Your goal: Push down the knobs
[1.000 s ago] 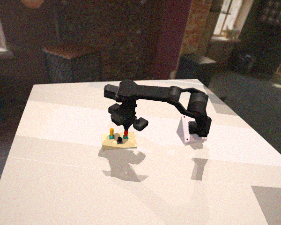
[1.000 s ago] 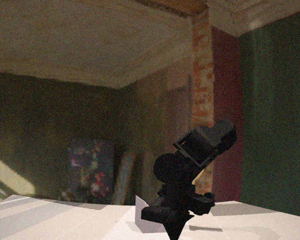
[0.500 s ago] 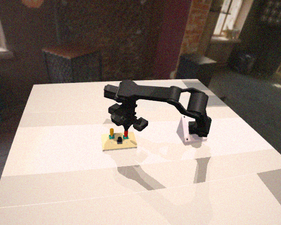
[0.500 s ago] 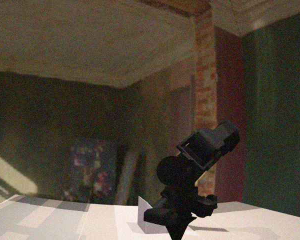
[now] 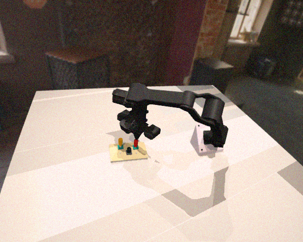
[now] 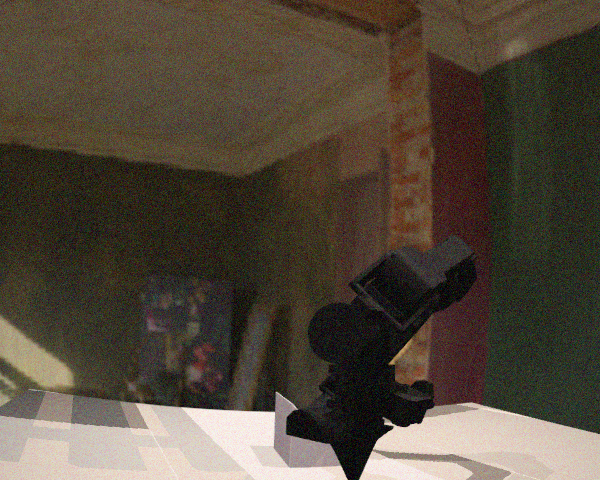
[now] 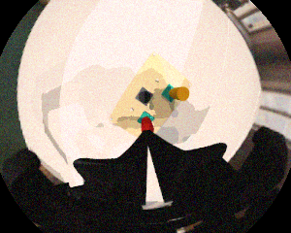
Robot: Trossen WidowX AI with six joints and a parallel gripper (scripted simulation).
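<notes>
Right now my gripper tip is 30 mm above the red knob. From my gripper tip the other things lie so: orange knob: 70 mm ahead, 10 mm to the right, 20 mm below.
</notes>
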